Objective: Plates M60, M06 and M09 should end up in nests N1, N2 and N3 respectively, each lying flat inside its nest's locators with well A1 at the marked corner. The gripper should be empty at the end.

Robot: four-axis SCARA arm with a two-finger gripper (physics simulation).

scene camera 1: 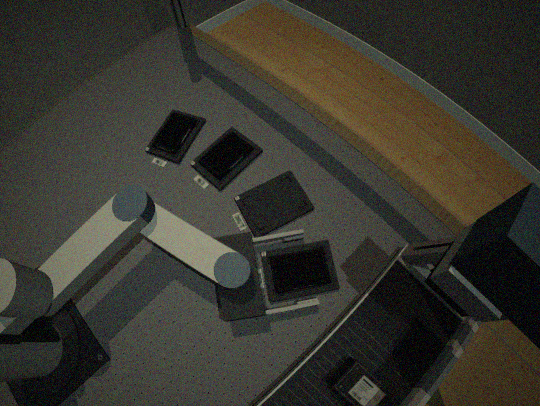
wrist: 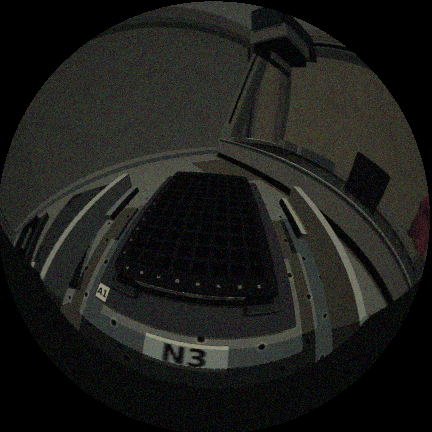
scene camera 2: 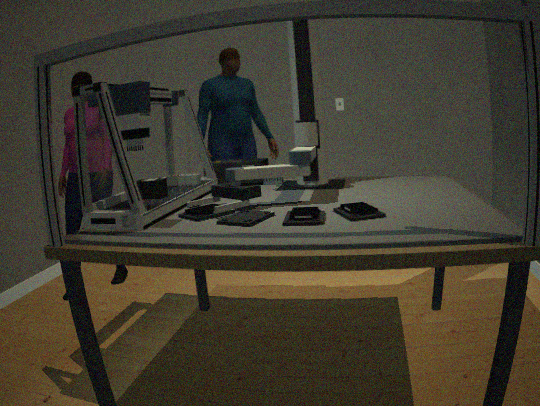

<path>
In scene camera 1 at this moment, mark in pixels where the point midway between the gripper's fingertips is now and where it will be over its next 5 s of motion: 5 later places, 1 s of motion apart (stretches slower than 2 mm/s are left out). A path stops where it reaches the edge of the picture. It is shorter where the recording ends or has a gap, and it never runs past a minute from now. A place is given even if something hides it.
My gripper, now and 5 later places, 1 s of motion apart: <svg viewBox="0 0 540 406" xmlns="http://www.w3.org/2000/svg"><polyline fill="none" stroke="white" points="310,266 314,260 283,183 282,193 253,157 228,133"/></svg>
</path>
